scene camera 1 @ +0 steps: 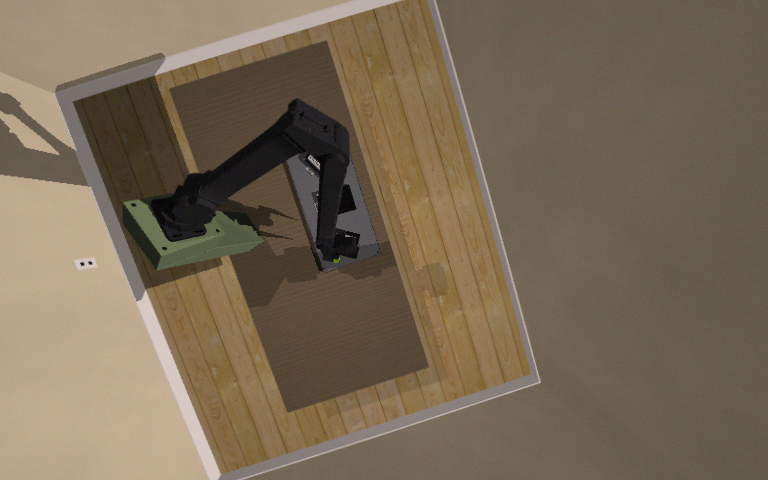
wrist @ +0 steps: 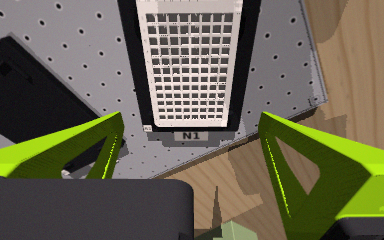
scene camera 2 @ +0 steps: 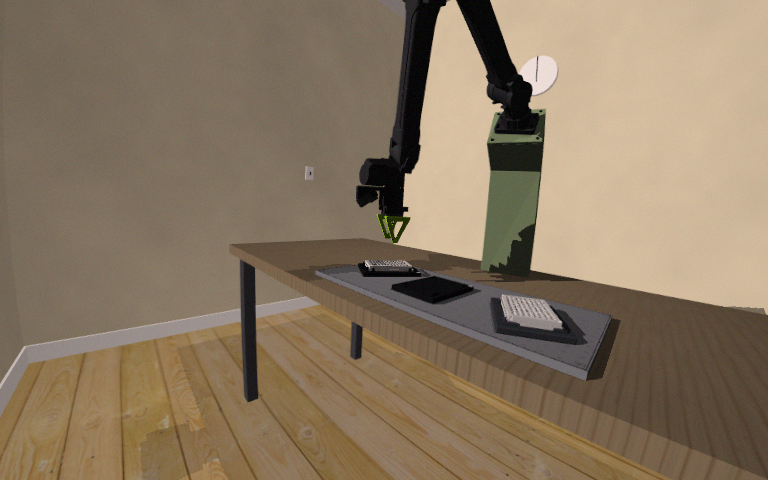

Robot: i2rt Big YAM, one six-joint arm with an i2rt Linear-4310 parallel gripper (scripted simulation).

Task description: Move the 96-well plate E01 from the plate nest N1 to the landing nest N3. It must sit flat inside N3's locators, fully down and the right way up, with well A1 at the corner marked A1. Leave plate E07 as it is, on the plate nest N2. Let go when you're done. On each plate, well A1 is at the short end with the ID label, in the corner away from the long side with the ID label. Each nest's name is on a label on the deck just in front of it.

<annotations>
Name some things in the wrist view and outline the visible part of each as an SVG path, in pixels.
My gripper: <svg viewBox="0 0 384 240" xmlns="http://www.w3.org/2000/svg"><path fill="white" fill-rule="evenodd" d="M262 112L258 124L258 132L287 240L384 240L384 150L312 129L268 112ZM275 136L318 166L320 177L309 195L307 195L288 166ZM194 191L191 185L178 179L112 179L125 128L121 112L114 112L79 126L0 149L0 240L194 240ZM107 136L95 164L85 179L62 178L62 169L66 163Z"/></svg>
A white 96-well plate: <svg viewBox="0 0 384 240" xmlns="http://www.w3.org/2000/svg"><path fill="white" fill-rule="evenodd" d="M136 0L155 125L158 127L227 126L243 0Z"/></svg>
</annotations>
